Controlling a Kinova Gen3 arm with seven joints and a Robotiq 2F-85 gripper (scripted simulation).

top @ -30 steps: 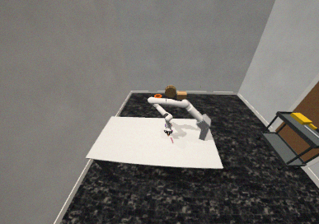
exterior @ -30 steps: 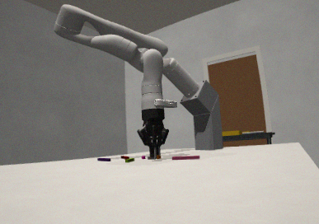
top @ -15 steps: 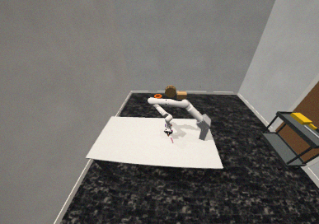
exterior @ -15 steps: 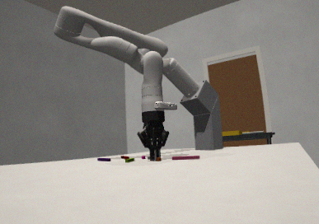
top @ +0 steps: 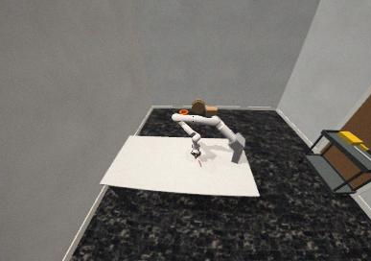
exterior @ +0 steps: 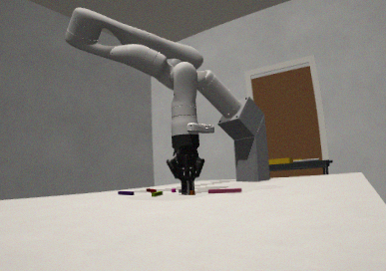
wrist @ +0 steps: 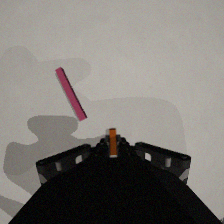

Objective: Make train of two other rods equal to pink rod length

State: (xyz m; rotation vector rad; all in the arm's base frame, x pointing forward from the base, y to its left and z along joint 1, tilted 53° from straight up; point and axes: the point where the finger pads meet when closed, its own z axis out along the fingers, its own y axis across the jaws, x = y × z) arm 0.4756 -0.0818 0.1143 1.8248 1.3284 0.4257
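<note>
Right now the orange rod is 10 mm below my hand. Round my hand: pink rod: 10 mm behind, 100 mm to the left, 20 mm below; then grey rod: 60 mm behind, 30 mm to the right, 20 mm below; then lime rod: 90 mm to the right, 20 mm below.
</note>
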